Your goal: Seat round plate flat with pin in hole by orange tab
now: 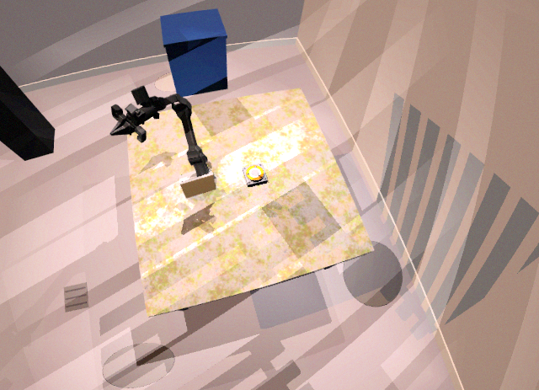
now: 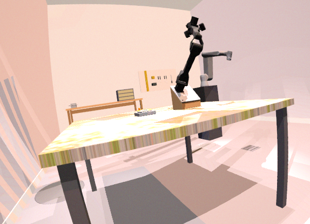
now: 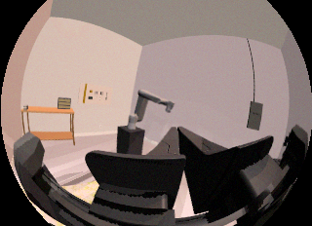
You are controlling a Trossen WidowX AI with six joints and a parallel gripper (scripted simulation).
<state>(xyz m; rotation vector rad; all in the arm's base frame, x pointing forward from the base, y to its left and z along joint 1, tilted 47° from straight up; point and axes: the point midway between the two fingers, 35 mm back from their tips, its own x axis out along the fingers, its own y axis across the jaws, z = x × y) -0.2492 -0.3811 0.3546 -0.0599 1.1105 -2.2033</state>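
The grey block is 61 cm ahead of my gripper tip, 1 cm to the left of it and 64 cm below it.
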